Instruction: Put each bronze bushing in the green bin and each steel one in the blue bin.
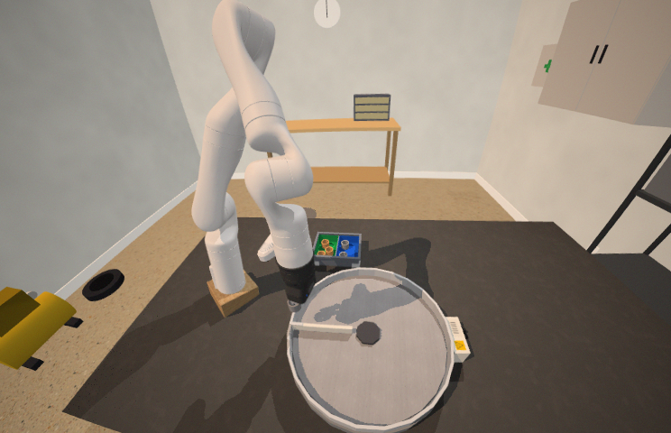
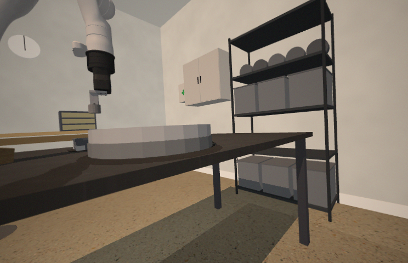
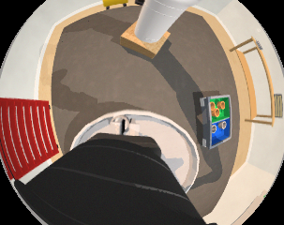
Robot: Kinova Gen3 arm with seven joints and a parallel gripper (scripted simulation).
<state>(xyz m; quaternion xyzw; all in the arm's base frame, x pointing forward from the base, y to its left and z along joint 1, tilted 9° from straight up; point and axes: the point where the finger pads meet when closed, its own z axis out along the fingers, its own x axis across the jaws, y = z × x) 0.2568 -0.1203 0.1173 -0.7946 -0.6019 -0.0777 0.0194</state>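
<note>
Now: hand 7 cm short of the green bin, 33 cm to the right of it and 13 cm above it. Round my hand: turntable (19 cm ahead, 3 cm to the right, 10 cm below).
</note>
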